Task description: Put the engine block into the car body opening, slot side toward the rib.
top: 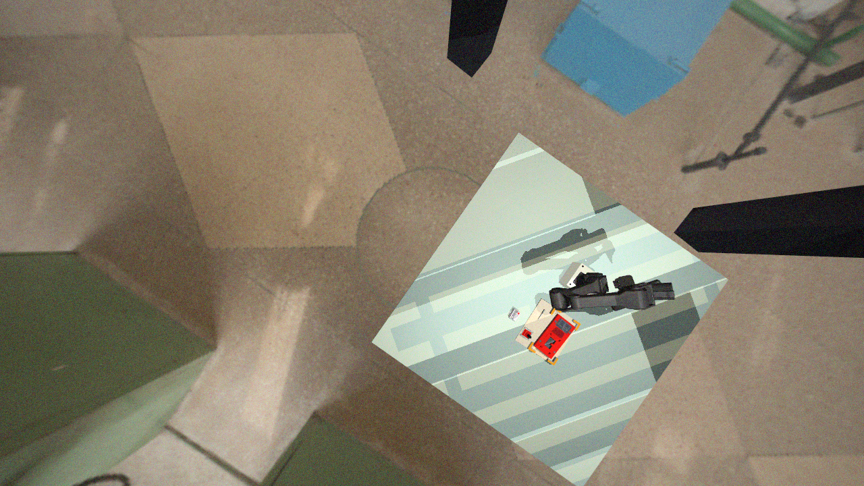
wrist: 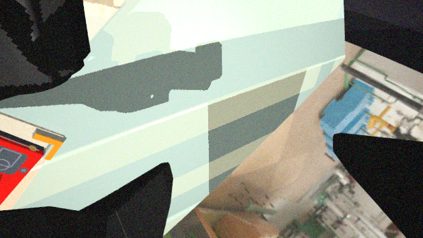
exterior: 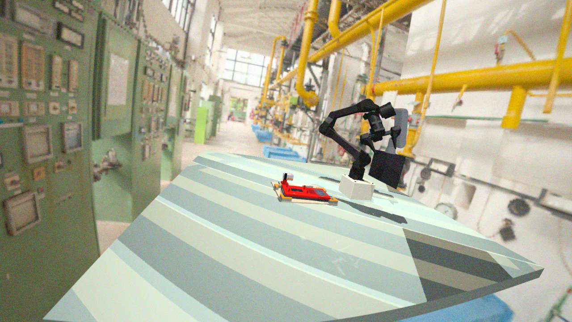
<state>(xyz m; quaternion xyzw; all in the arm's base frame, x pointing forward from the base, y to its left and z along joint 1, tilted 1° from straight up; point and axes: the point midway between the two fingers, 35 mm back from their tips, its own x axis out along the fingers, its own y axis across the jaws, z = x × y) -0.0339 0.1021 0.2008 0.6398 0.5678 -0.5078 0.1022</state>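
The engine block is 37 cm ahead of my gripper tip, 25 cm to the right of it and 25 cm below it.
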